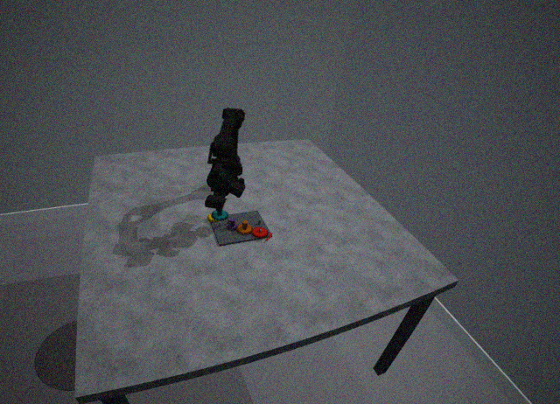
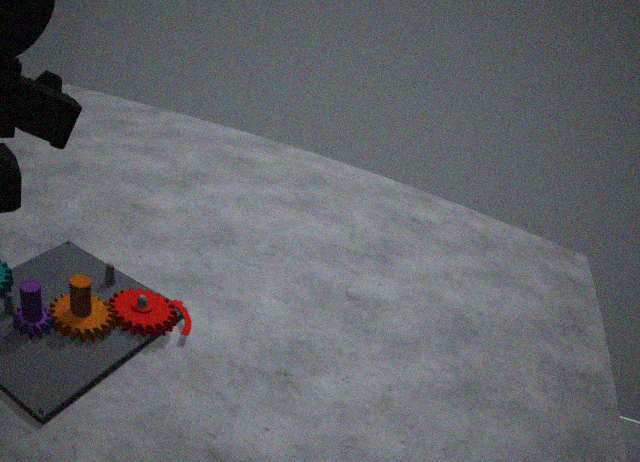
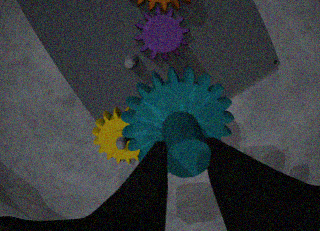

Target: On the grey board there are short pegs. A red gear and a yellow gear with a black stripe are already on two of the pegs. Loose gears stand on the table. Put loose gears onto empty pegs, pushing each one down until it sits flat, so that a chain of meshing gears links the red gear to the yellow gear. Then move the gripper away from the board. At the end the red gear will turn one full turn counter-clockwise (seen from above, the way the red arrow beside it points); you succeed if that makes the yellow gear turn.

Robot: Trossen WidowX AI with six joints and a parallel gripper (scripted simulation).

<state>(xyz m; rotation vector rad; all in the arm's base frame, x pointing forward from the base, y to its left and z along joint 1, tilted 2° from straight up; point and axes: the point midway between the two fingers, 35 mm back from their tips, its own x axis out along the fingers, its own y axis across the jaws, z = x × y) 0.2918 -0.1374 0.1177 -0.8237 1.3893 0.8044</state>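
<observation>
Right now my gripper tip is 6 cm above the purple gear, 5 cm to the right of it and 2 cm short of it. The rest, counted from my gripper tip: teal gear (1 cm below); orange gear (9 cm to the left, 6 cm below, 5 cm ahead); yellow gear (7 cm below, 5 cm behind, 1 cm to the right).
</observation>
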